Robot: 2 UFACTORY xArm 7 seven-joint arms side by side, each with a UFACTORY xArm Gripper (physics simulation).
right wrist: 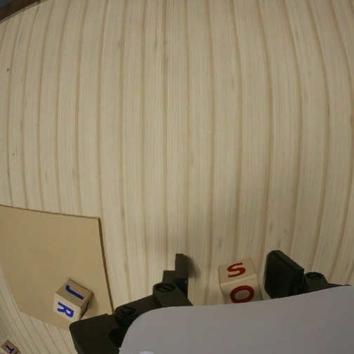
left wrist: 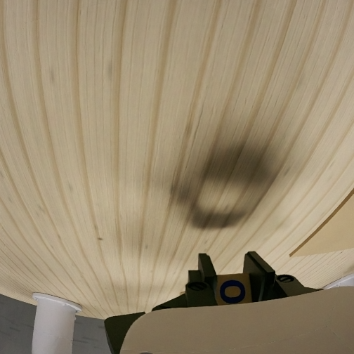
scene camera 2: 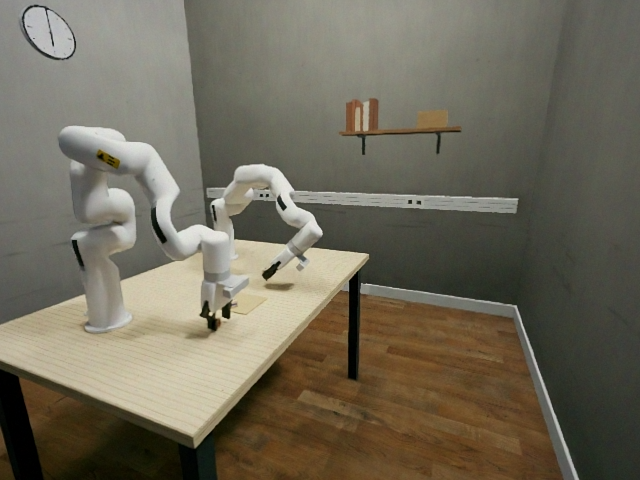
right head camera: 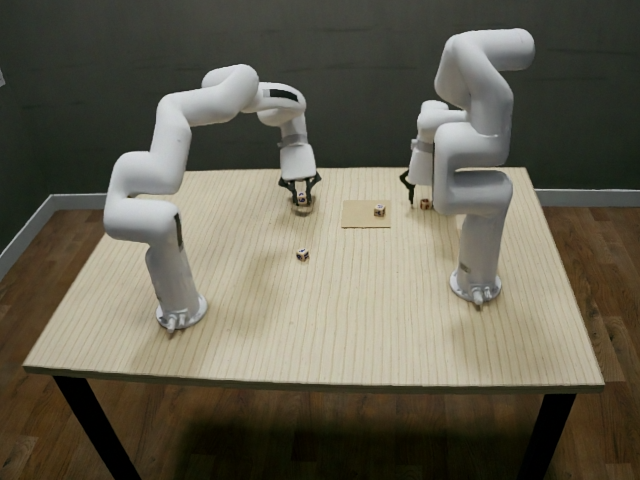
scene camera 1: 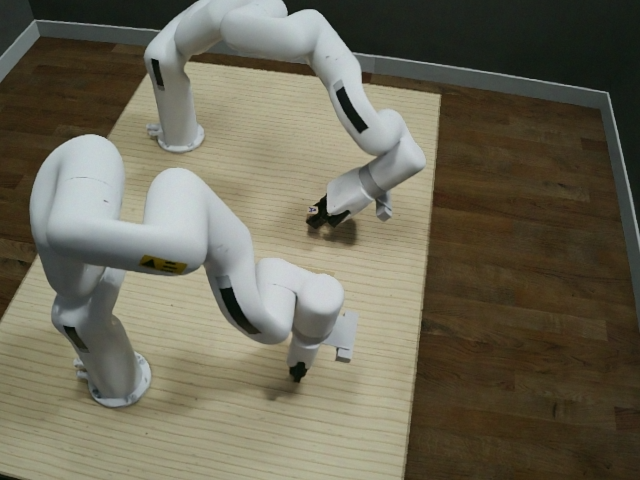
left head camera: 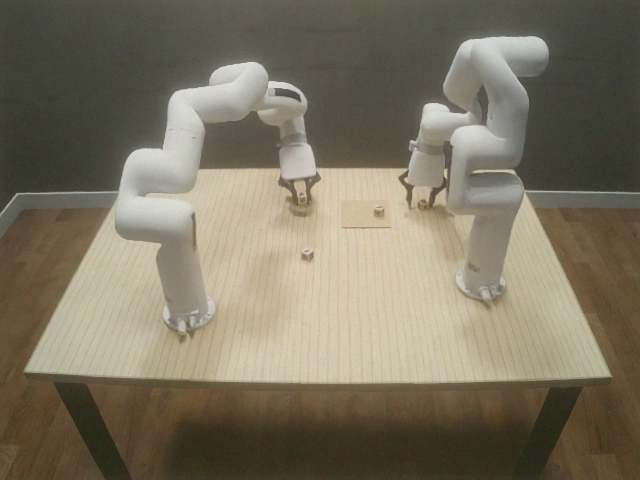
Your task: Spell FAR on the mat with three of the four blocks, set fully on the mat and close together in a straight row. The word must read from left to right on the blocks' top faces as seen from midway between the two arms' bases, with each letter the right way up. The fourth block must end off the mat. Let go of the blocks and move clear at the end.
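Observation:
My left gripper (left head camera: 302, 202) (right head camera: 302, 202) (scene camera 2: 267, 275) (left wrist: 224, 271) is tilted and shut on a block (left head camera: 302, 196) (right head camera: 302, 197) (scene camera 1: 312, 210) (left wrist: 233, 291), held above the table left of the mat. A blue O faces the left wrist camera; an A shows in scene camera 1. My right gripper (left head camera: 427, 205) (right wrist: 227, 272) is open, low around a block with red S and O (left head camera: 422, 204) (right head camera: 425, 204) (right wrist: 240, 282) on the table. A block with blue J and R (left head camera: 378, 209) (right head camera: 379, 210) (right wrist: 73, 299) sits on the mat (left head camera: 356, 217) (right head camera: 356, 217) (right wrist: 40, 250), towards its right side.
The fourth block (left head camera: 307, 254) (right head camera: 302, 254) stands on the table left of and nearer than the mat; a T shows on it in the right wrist view (right wrist: 9, 347). The right arm's forearm hides part of the right gripper in the right head camera.

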